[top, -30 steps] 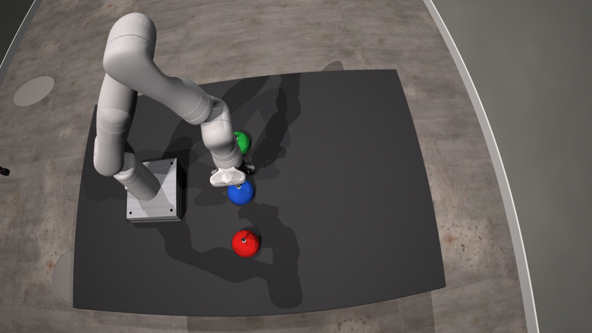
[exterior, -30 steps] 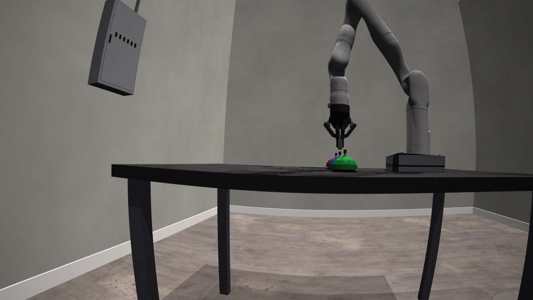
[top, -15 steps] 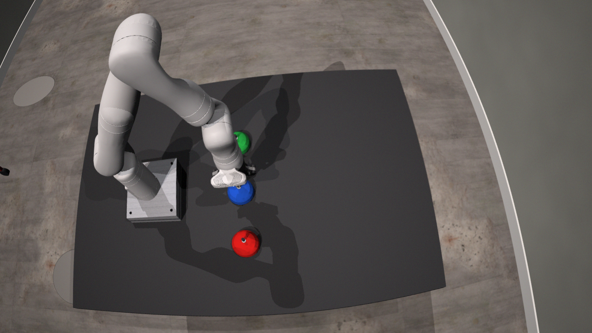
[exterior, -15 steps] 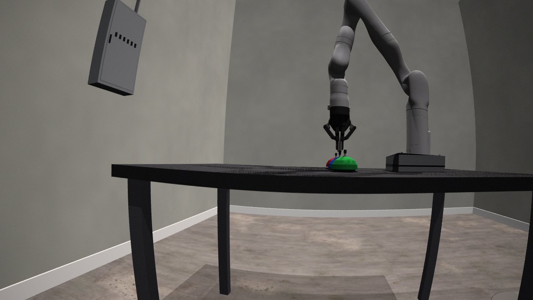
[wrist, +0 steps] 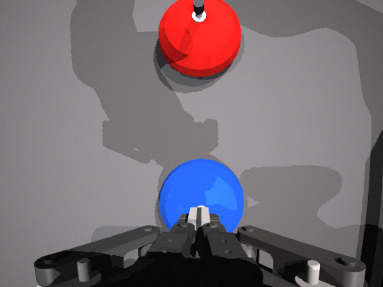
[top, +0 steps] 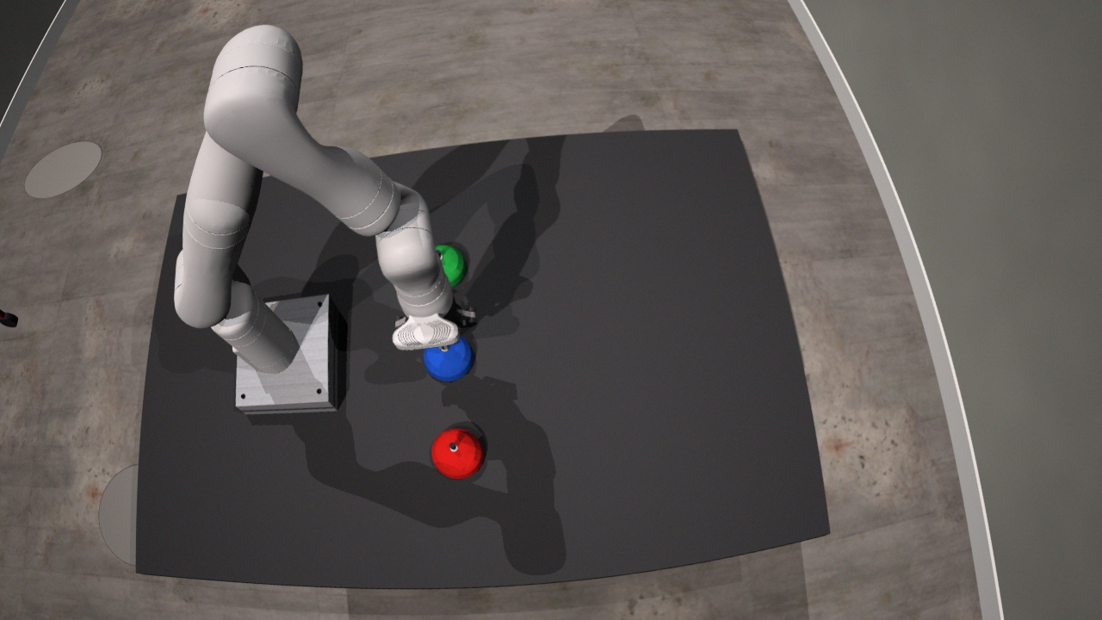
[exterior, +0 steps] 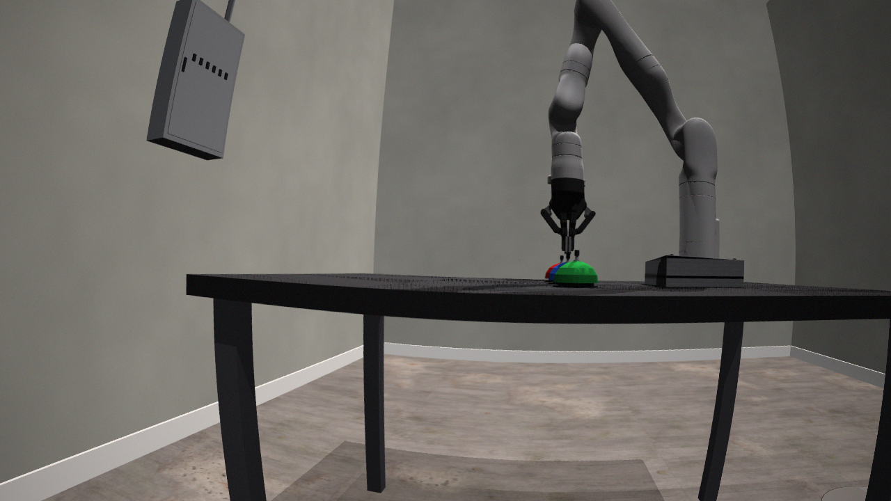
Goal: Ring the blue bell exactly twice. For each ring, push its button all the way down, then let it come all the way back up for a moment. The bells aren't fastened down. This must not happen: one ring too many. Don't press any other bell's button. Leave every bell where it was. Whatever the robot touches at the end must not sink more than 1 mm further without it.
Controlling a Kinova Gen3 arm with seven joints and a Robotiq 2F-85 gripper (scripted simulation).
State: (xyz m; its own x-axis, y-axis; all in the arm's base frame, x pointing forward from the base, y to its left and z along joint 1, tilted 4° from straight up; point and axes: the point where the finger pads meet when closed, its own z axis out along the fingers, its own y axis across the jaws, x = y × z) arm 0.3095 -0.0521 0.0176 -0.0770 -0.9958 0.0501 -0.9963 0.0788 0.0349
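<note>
The blue bell lies 4 cm below my hand. Also, from my hand: red bell (17 cm to the right, 4 cm below, 1 cm behind); green bell (17 cm to the left, 4 cm below, 1 cm ahead).
</note>
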